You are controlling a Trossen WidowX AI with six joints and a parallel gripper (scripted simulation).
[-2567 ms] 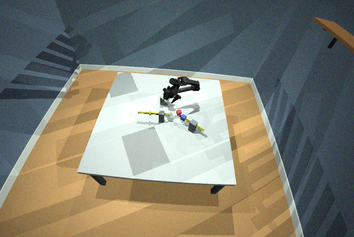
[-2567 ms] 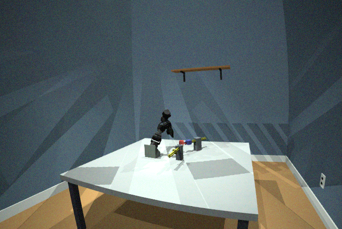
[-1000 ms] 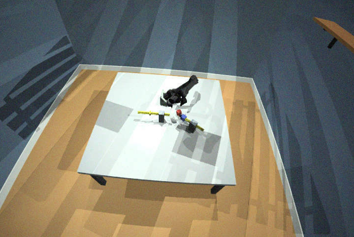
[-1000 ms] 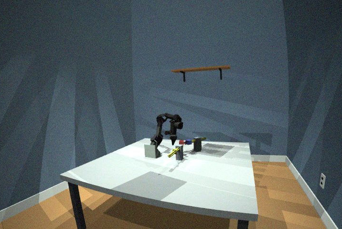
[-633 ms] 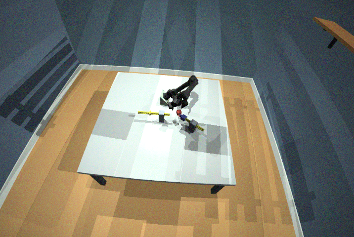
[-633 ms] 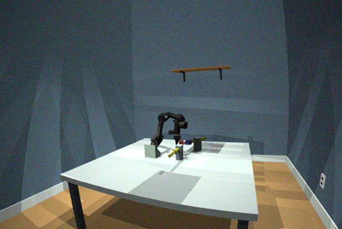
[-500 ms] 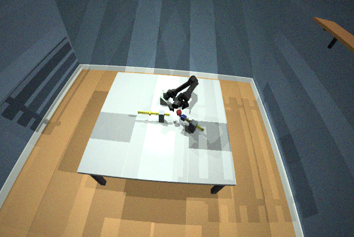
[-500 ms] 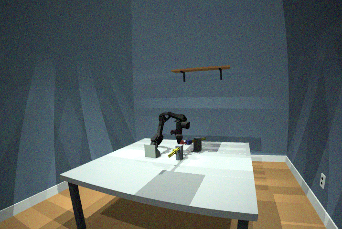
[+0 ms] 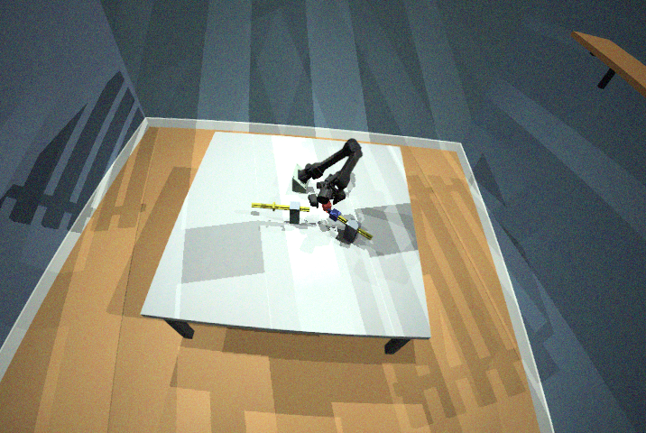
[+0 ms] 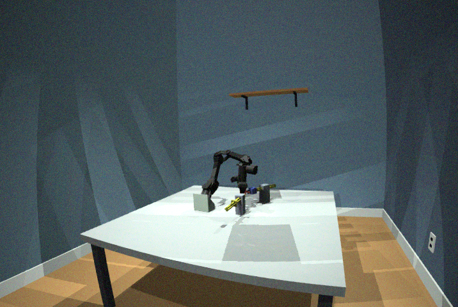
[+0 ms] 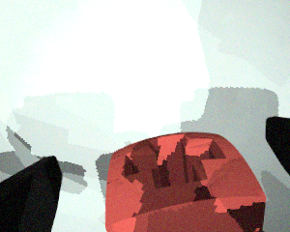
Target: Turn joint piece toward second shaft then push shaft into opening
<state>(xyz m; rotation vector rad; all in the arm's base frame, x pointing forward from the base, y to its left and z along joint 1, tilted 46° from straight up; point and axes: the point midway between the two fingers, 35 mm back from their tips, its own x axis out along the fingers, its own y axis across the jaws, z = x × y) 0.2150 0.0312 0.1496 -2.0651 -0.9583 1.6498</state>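
The red joint piece lies 2 cm ahead of my gripper tip, 1 cm to the left of it and 2 cm above it.
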